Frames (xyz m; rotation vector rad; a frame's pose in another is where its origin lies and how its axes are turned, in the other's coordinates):
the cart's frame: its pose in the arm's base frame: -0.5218 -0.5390 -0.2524 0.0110 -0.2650 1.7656
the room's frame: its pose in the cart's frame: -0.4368 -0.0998 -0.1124 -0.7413 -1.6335 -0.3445
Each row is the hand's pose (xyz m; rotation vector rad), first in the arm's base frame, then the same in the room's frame.
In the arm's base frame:
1: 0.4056 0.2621 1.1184 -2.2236 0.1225 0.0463
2: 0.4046 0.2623 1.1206 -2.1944 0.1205 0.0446
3: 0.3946 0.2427 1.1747 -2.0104 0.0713 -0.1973
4: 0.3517 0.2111 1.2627 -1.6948 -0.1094 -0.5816
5: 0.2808 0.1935 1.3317 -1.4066 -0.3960 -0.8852
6: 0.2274 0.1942 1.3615 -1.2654 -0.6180 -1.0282
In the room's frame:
1: 0.7469 -0.3197 -1.8979 1.4306 -1.8862 -1.4848
2: 0.7492 -0.3192 -1.8986 1.4445 -1.9155 -1.4645
3: 0.8060 -0.3321 -1.9016 1.7339 -1.9424 -1.2090
4: 0.9088 -0.3306 -1.8963 2.2573 -1.8530 -0.7995
5: 1.0017 -0.2947 -1.8834 -2.6026 1.5033 0.4626
6: 1.0484 -0.2560 -1.8757 -2.6314 1.1653 0.3400

